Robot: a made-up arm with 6 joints. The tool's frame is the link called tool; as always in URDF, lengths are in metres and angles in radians.
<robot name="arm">
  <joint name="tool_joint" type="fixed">
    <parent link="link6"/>
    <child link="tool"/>
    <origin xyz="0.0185 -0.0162 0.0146" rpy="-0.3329 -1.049 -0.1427"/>
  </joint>
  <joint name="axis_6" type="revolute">
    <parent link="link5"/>
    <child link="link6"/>
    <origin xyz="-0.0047 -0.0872 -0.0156"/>
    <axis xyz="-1 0 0"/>
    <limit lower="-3.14" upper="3.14" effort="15" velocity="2.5"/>
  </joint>
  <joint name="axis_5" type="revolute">
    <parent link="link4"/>
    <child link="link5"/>
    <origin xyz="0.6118 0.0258 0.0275"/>
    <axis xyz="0 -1 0"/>
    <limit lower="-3" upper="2.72" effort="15" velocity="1.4"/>
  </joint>
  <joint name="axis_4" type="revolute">
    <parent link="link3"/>
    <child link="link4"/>
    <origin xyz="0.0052 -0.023 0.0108"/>
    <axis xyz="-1 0 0"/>
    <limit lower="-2.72" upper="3.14" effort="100" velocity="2.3"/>
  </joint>
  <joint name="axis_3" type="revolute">
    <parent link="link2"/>
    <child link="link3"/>
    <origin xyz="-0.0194 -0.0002 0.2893"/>
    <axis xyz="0 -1 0"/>
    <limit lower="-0.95" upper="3.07" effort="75" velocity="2.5"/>
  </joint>
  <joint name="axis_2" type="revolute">
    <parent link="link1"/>
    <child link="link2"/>
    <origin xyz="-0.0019 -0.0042 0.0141"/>
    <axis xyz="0 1 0"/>
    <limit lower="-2.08" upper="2.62" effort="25" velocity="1.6"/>
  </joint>
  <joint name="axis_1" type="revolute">
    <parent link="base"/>
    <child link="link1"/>
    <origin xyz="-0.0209 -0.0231 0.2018"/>
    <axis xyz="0 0 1"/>
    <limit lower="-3.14" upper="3.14" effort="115" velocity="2.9"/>
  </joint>
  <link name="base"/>
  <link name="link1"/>
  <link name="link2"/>
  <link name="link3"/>
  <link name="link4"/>
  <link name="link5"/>
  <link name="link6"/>
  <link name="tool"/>
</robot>
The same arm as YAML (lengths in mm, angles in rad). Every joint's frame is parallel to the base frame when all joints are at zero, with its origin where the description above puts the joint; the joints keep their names.
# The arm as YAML. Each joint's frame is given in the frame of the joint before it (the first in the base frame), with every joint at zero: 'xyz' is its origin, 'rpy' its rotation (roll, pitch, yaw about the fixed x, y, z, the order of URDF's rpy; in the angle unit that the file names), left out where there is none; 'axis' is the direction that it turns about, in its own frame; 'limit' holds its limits. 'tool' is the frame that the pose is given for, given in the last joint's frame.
units:
  length: mm
  angle: rad
joints:
  - name: axis_1
    type: revolute
    origin:
      xyz: [-20.9, -23.1, 201.8]
    axis: "+z"
    limit:
      lower: -3.14
      upper: 3.14
  - name: axis_2
    type: revolute
    origin:
      xyz: [-1.9, -4.2, 14.1]
    axis: "+y"
    limit:
      lower: -2.08
      upper: 2.62
  - name: axis_3
    type: revolute
    origin:
      xyz: [-19.4, -0.2, 289.3]
    axis: "-y"
    limit:
      lower: -0.95
      upper: 3.07
  - name: axis_4
    type: revolute
    origin:
      xyz: [5.2, -23.0, 10.8]
    axis: "-x"
    limit:
      lower: -2.72
      upper: 3.14
  - name: axis_5
    type: revolute
    origin:
      xyz: [611.8, 25.8, 27.5]
    axis: "-y"
    limit:
      lower: -3.0
      upper: 2.72
  - name: axis_6
    type: revolute
    origin:
      xyz: [-4.7, -87.2, -15.6]
    axis: "-x"
    limit:
      lower: -3.14
      upper: 3.14
tool:
  origin:
    xyz: [18.5, -16.2, 14.6]
    rpy: [-0.3329, -1.049, -0.1427]

